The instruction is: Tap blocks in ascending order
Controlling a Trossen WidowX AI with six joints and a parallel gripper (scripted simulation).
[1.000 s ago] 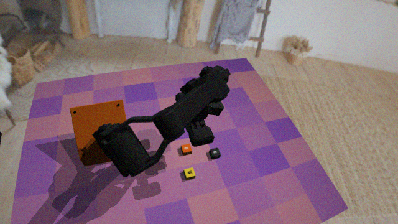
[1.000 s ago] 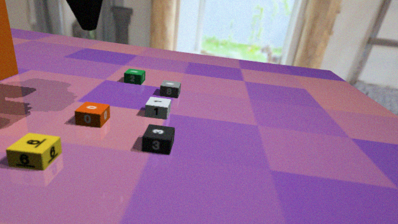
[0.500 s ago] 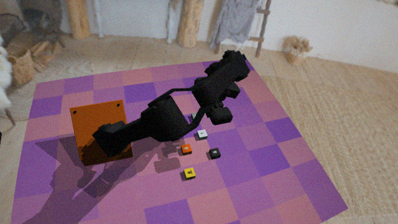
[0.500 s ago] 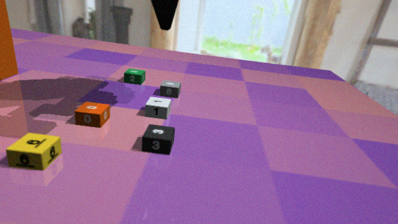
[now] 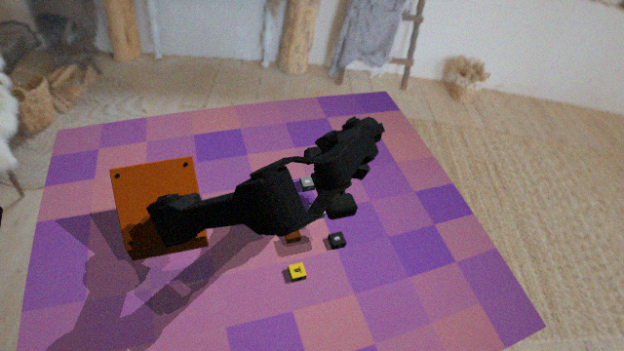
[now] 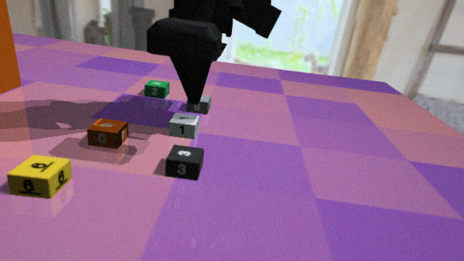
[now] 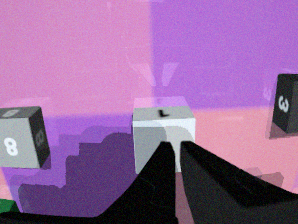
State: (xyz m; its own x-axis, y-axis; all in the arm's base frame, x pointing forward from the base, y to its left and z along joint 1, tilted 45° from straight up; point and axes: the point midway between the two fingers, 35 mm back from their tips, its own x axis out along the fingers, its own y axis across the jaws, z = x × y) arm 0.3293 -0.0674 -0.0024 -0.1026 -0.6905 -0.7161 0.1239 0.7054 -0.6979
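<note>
My gripper tip is 10 mm past the white 1 block and 30 mm above it. Also, from my gripper tip: grey 8 block 90 mm to the left, 30 mm below; then orange 0 block 90 mm behind, 40 mm to the right, 30 mm below; then black 3 block 90 mm to the right, 30 mm below.
</note>
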